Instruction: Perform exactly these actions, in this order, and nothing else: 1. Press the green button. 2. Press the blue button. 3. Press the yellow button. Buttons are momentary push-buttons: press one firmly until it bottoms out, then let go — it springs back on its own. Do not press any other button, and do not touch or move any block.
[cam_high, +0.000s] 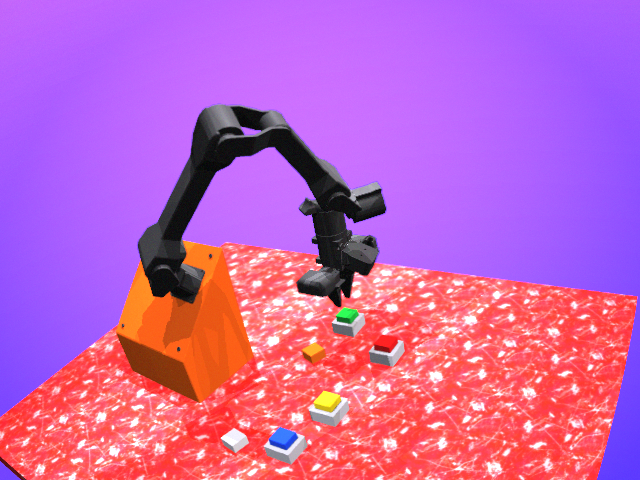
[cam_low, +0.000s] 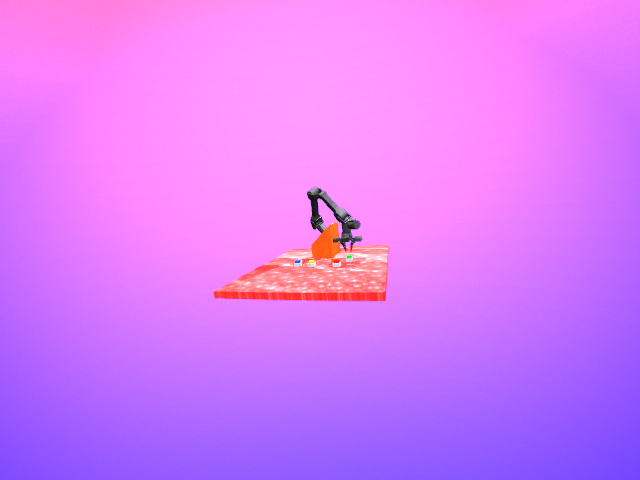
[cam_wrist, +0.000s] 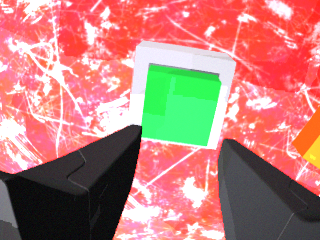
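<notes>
Right now the green button is 30 mm below my gripper tip. From my gripper tip the other things lie so: orange block (100 mm to the right, 50 mm below, 10 mm behind); red button (120 mm ahead, 50 mm to the right, 30 mm below); yellow button (220 mm to the right, 120 mm ahead, 30 mm below).
</notes>
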